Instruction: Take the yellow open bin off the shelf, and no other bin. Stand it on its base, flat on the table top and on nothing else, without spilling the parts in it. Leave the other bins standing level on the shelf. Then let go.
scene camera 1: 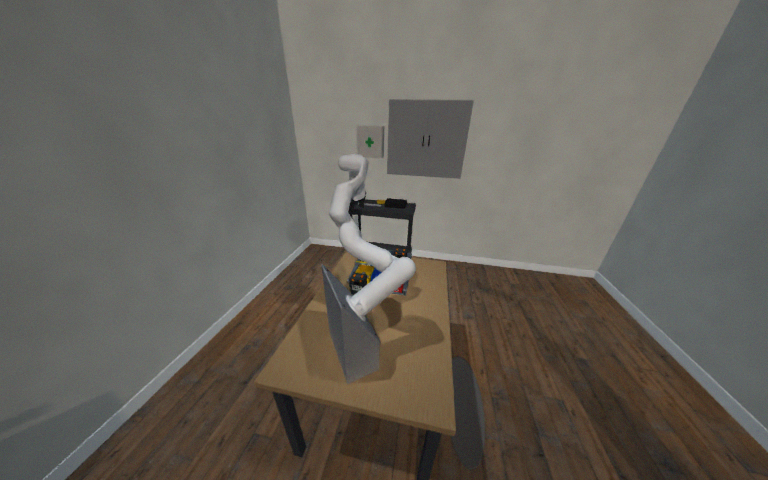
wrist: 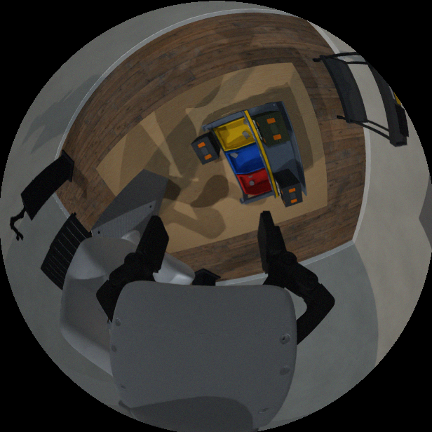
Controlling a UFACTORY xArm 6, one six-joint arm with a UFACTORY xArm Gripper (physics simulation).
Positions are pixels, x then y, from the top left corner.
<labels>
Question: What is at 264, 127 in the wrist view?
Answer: A case.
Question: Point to a yellow open bin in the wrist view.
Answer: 229, 134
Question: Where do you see a blue bin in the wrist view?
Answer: At 248, 159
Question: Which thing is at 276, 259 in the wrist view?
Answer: The gripper.
</labels>
